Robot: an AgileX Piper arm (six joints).
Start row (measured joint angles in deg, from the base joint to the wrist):
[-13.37 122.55 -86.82 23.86 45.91 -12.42]
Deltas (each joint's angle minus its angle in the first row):
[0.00 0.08 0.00 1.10 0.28 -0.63]
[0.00 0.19 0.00 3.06 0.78 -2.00]
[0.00 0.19 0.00 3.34 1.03 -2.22]
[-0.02 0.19 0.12 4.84 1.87 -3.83]
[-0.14 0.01 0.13 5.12 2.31 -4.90]
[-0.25 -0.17 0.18 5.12 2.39 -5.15]
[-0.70 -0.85 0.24 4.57 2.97 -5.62]
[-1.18 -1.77 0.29 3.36 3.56 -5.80]
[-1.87 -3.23 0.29 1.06 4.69 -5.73]
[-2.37 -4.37 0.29 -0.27 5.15 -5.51]
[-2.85 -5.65 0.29 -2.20 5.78 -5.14]
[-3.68 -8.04 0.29 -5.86 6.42 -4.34]
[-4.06 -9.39 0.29 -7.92 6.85 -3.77]
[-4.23 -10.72 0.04 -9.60 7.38 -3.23]
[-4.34 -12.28 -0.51 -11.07 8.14 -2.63]
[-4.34 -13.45 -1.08 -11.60 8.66 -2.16]
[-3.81 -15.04 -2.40 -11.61 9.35 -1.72]
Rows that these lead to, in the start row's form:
[-13.37 122.63 -86.82 24.96 46.19 -13.05]
[-13.37 122.74 -86.82 26.92 46.69 -14.42]
[-13.37 122.74 -86.82 27.20 46.94 -14.64]
[-13.39 122.74 -86.70 28.70 47.78 -16.25]
[-13.51 122.56 -86.69 28.98 48.22 -17.32]
[-13.62 122.38 -86.64 28.98 48.30 -17.57]
[-14.07 121.70 -86.58 28.43 48.88 -18.04]
[-14.55 120.78 -86.53 27.22 49.47 -18.22]
[-15.24 119.32 -86.53 24.92 50.60 -18.15]
[-15.74 118.18 -86.53 23.59 51.06 -17.93]
[-16.22 116.90 -86.53 21.66 51.69 -17.56]
[-17.05 114.51 -86.53 18.00 52.33 -16.76]
[-17.43 113.16 -86.53 15.94 52.76 -16.19]
[-17.60 111.83 -86.78 14.26 53.29 -15.65]
[-17.71 110.27 -87.33 12.79 54.05 -15.05]
[-17.71 109.10 -87.90 12.26 54.57 -14.58]
[-17.18 107.51 -89.22 12.25 55.26 -14.14]

